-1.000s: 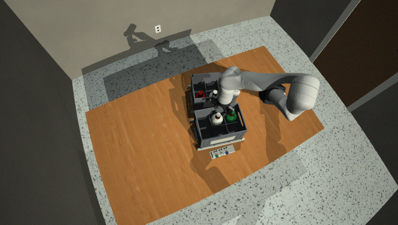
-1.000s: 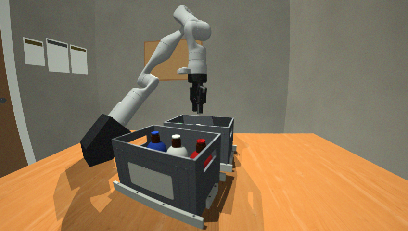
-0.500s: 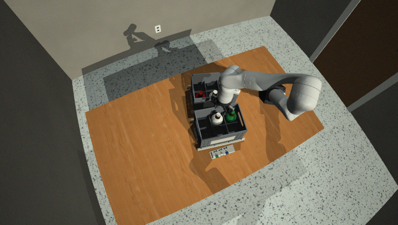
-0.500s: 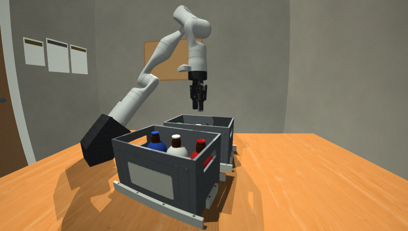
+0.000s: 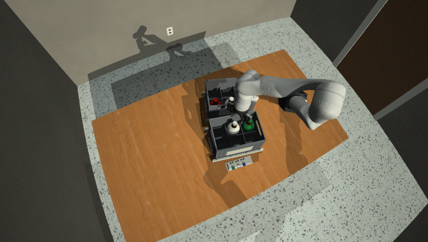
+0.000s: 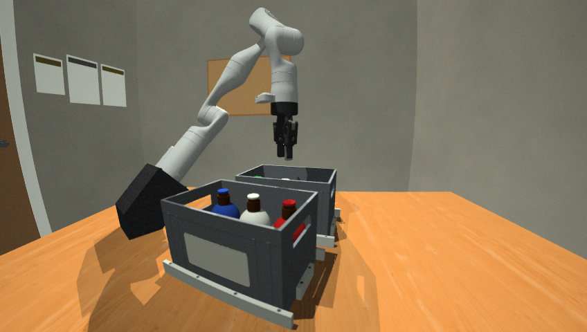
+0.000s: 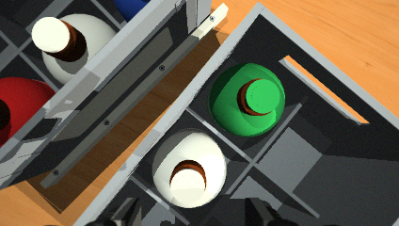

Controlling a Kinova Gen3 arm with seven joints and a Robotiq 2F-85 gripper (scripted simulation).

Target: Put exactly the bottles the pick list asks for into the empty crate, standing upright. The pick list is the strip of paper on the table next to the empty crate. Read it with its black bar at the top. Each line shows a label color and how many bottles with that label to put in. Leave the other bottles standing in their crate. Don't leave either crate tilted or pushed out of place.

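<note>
The blue bottle is 12 cm behind my hand, 14 cm to the right of it and 15 cm below it. Also, from my hand: red bottle 6 cm ahead, 17 cm to the right, 15 cm below; then green bottle 9 cm behind, 15 cm below; then pick list 2 cm ahead, 18 cm to the left, 24 cm below.
</note>
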